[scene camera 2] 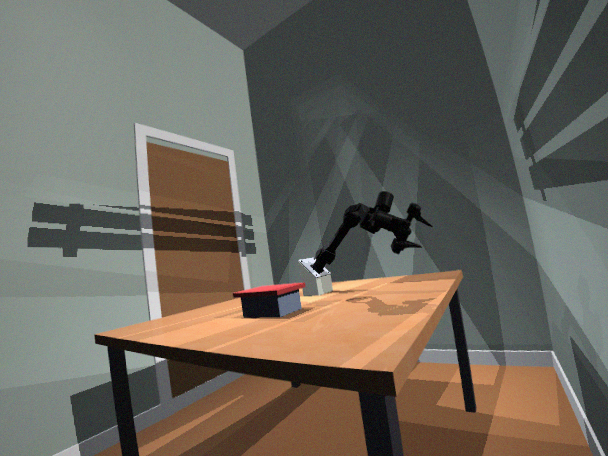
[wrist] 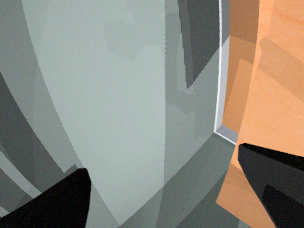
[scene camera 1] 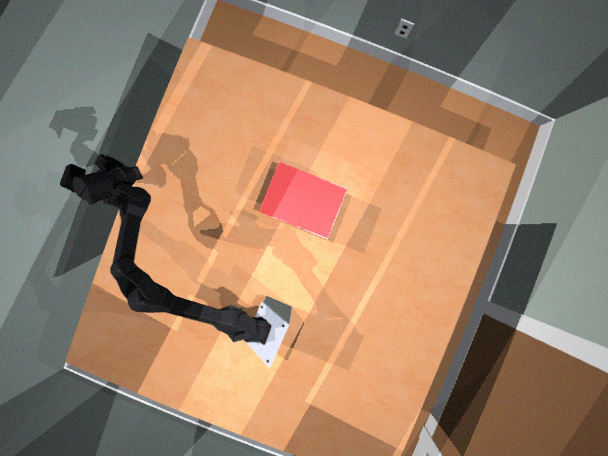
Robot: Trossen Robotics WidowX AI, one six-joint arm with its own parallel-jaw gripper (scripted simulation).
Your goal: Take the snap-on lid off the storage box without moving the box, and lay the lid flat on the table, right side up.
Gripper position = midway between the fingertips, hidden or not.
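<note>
My gripper (scene camera 2: 426,236) is open and holds nothing; I see it too at (wrist: 165,166) and at (scene camera 1: 89,196). There is a red lid (scene camera 1: 296,197), though in the wrist view the lid is out of frame. A blue-grey storage box (scene camera 2: 254,306) is part of the scene as well, and in the wrist view that box is out of frame.
</note>
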